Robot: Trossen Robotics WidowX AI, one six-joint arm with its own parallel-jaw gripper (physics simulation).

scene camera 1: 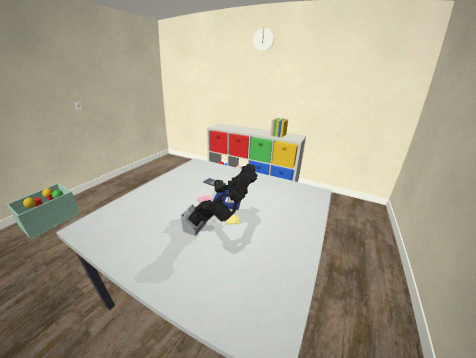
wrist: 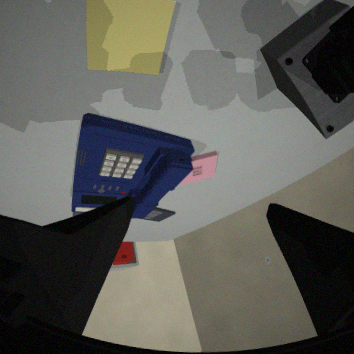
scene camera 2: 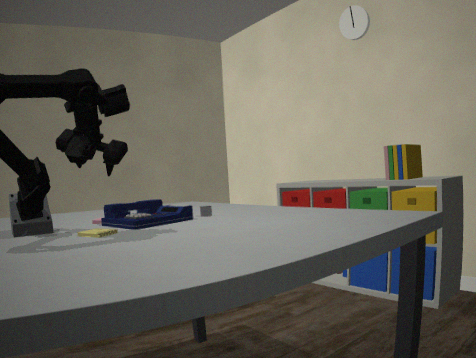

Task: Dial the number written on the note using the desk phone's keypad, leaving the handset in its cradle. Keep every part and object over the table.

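Places are measured from the arm's base along level axes (x right, y ahead, z up), in metres.
Where they show: gripper, between the fingertips: [scene camera 1: 224, 192] [wrist: 201, 207] [scene camera 2: 94, 171]; arm's base, origin of its link: [scene camera 1: 194, 218] [wrist: 338, 63] [scene camera 2: 29, 210].
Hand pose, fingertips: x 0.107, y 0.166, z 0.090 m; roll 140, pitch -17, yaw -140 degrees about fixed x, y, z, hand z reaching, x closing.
Observation:
Each offset is from my fingertips to the centre of the thing. Level surfaces: height alone.
The blue desk phone @[dz -0.134, dx -0.037, dy +0.172 m] [scene camera 1: 230, 201] [scene camera 2: 172, 215] [wrist: 135, 143] lies on the table. In the wrist view its pale-keyed keypad @[dz -0.127, dx -0.009, dy +0.124 m] [wrist: 120, 165] faces up, and its handset @[dz -0.114, dx -0.087, dy +0.160 m] [wrist: 162, 175] rests in the cradle on the right. A flat yellow note @[dz -0.151, dx +0.060, dy -0.030 m] [scene camera 1: 232, 219] [scene camera 2: 95, 233] [wrist: 135, 35] lies beside the phone, on the arm-base side; no number can be read on it. A flat pink item @[dz -0.149, dx -0.174, dy +0.108 m] [scene camera 1: 205, 198] [scene camera 2: 96, 221] [wrist: 206, 166] with small dark marks lies near the handset. My gripper [scene camera 2: 94, 169] [wrist: 201, 207] is open and empty, high above the table, touching nothing.
The arm's grey base [scene camera 1: 190, 222] [scene camera 2: 32, 228] [wrist: 280, 65] stands on the table @[dz -0.155 m] [scene camera 1: 260, 280] [scene camera 2: 240, 250]. A small grey object @[dz -0.150, dx -0.211, dy +0.351 m] [scene camera 1: 210, 181] [scene camera 2: 206, 211] [wrist: 162, 214] lies beyond the phone. A shelf unit [scene camera 1: 301, 159] [scene camera 2: 450, 240] stands behind the table.

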